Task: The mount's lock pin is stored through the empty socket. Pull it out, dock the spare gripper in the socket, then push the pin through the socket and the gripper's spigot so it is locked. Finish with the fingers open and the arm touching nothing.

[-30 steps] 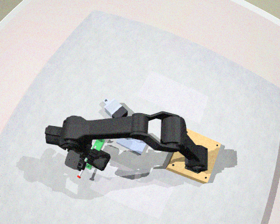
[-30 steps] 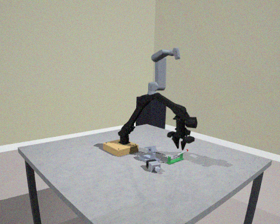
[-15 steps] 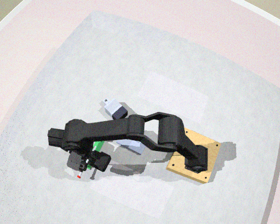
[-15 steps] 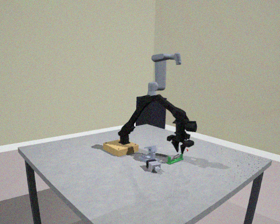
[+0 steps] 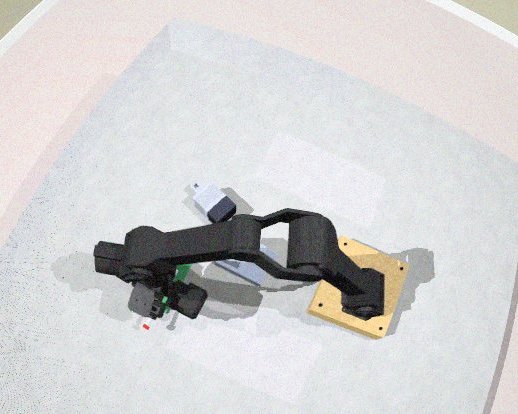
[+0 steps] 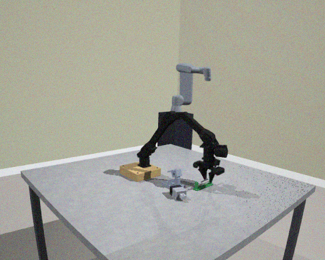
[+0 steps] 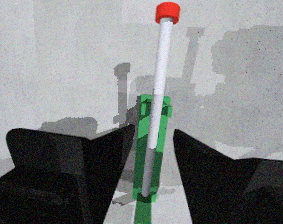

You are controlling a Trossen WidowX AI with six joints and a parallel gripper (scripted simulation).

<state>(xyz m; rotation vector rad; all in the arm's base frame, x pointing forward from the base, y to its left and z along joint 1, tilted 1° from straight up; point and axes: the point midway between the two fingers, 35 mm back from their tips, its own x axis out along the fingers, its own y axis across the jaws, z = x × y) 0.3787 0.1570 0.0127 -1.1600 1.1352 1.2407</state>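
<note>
My gripper tip is now 4 cm to the left of the narrow green cradle. Also, from my gripper tip: spare gripper (24 cm to the right, 1 cm ahead); mount (16 cm to the right, 11 cm behind, 3 cm above).
</note>
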